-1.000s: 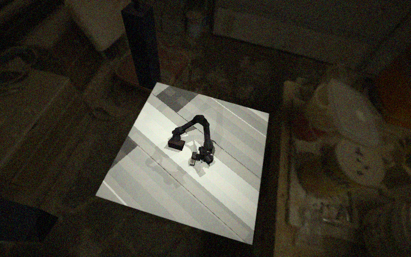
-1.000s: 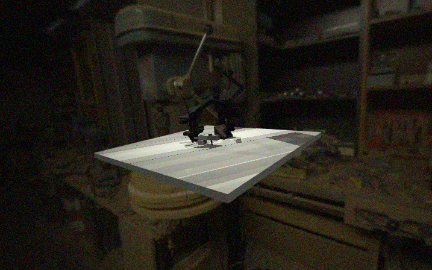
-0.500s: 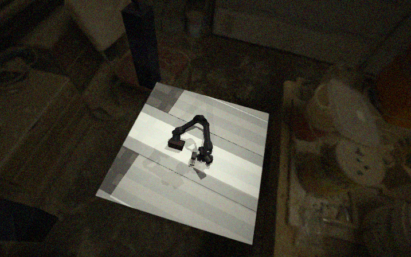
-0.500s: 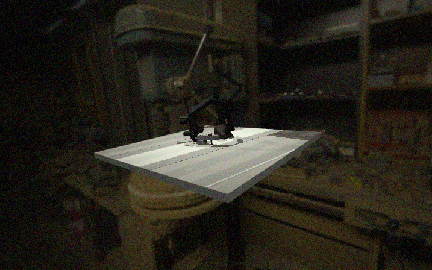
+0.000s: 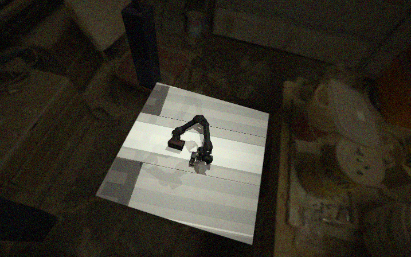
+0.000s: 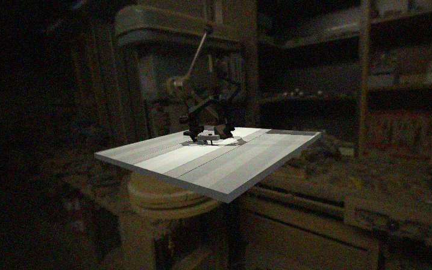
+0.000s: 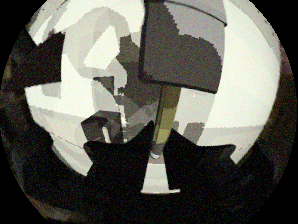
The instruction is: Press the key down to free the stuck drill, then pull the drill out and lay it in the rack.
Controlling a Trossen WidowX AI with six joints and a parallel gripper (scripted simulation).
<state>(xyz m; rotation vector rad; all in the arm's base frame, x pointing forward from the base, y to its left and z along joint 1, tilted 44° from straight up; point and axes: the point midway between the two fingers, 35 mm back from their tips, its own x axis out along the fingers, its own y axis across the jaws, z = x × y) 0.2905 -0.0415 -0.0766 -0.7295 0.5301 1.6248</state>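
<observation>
Now: the yellowish drill 1 cm behind my gripper tip, 4 cm to the left of it and 4 cm above it. From my gripper tip the other things lie so: dark grey housing block: 2 cm behind, 14 cm to the left, 4 cm above.
</observation>
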